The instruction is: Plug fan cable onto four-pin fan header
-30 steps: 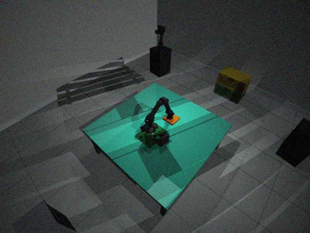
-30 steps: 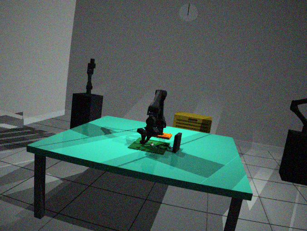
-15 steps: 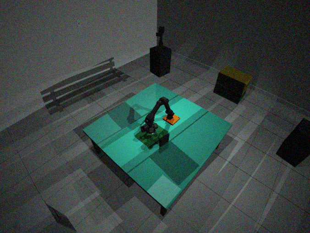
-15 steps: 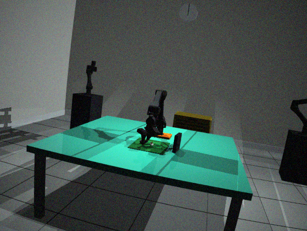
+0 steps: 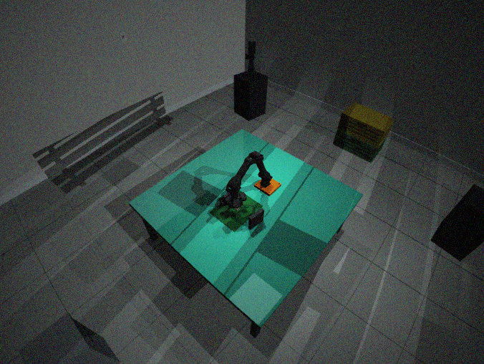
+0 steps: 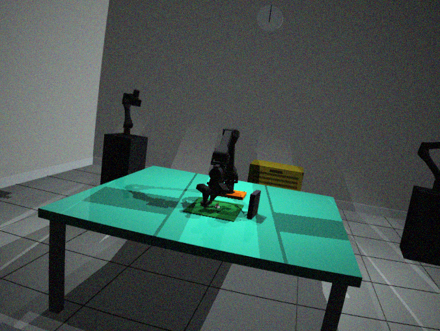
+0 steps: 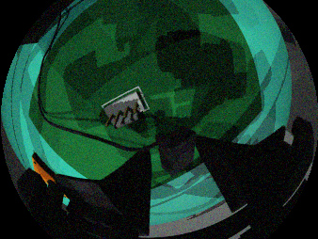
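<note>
The dark fan plug is 1 cm to the right of my gripper tip. From my gripper tip the other things lie so: black fan 22 cm to the left, 4 cm above, 3 cm behind; then green board 4 cm to the left, 3 cm below, 1 cm behind.
</note>
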